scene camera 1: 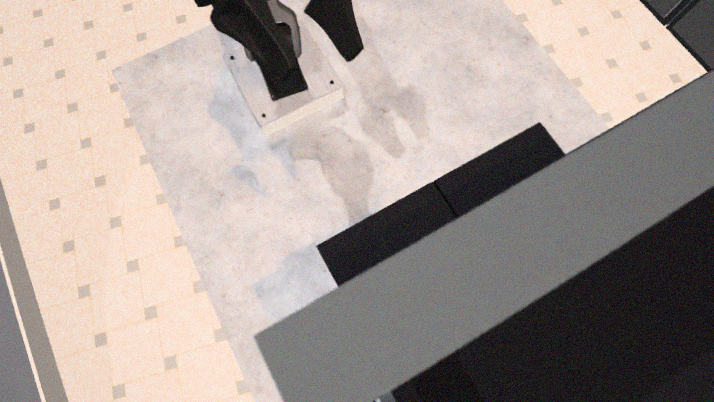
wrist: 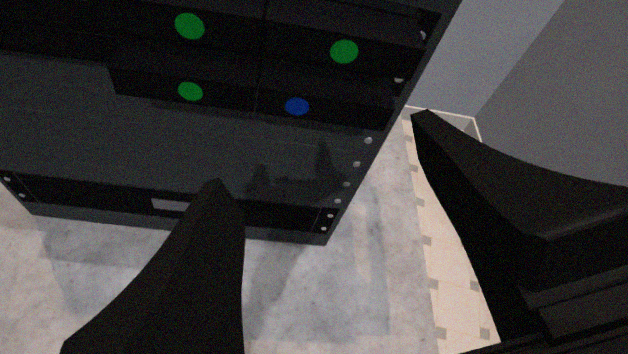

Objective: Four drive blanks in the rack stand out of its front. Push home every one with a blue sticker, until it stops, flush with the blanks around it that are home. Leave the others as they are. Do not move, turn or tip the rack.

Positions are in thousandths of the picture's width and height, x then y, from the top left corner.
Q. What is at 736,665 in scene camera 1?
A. A rack.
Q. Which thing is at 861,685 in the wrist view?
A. My gripper.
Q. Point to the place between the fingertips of my gripper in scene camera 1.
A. At 454,158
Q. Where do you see a rack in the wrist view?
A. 190,338
